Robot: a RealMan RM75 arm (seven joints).
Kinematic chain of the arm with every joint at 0, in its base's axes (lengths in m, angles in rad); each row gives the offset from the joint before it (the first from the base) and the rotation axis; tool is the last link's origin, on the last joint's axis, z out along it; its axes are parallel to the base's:
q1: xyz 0 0 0.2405 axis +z
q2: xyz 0 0 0 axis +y
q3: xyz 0 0 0.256 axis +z
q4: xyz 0 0 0 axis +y
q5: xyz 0 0 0.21 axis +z
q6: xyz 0 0 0 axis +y
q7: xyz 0 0 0.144 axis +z
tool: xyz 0 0 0
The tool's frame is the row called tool.
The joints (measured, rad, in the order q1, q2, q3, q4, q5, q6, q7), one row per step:
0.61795 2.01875 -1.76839 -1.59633 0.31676 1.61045 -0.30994
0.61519 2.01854 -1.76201 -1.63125 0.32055 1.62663 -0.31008
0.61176 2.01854 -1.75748 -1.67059 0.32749 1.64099 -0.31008
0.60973 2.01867 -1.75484 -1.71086 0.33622 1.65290 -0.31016
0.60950 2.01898 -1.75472 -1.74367 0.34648 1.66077 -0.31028
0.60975 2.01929 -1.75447 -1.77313 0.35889 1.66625 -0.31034
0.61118 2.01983 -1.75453 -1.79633 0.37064 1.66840 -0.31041
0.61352 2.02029 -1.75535 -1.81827 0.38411 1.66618 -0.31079
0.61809 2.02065 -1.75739 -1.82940 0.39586 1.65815 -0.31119
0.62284 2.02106 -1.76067 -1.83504 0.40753 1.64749 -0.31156
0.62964 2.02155 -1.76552 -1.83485 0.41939 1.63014 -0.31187
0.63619 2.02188 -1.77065 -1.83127 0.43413 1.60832 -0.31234
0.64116 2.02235 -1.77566 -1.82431 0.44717 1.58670 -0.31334
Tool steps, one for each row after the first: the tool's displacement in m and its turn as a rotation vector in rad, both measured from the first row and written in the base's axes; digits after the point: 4 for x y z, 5 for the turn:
-0.0058 -0.0021 0.0036 0.00321 0.01095 0.01351
-0.0128 -0.0048 0.0069 0.00480 0.02587 0.03199
-0.0207 -0.0078 0.0098 0.00486 0.04252 0.05529
-0.0279 -0.0106 0.0114 0.00165 0.05816 0.07771
-0.0347 -0.0134 0.0126 -0.00291 0.07515 0.09915
-0.0409 -0.0156 0.0132 -0.00759 0.09101 0.11882
-0.0476 -0.0177 0.0135 -0.01287 0.10938 0.14171
-0.0532 -0.0185 0.0127 -0.01795 0.12523 0.16170
-0.0579 -0.0190 0.0112 -0.02413 0.14004 0.17904
-0.0629 -0.0188 0.0088 -0.03020 0.15624 0.19796
-0.0678 -0.0183 0.0058 -0.03734 0.17560 0.21613
-0.0714 -0.0177 0.0028 -0.04399 0.19258 0.22973

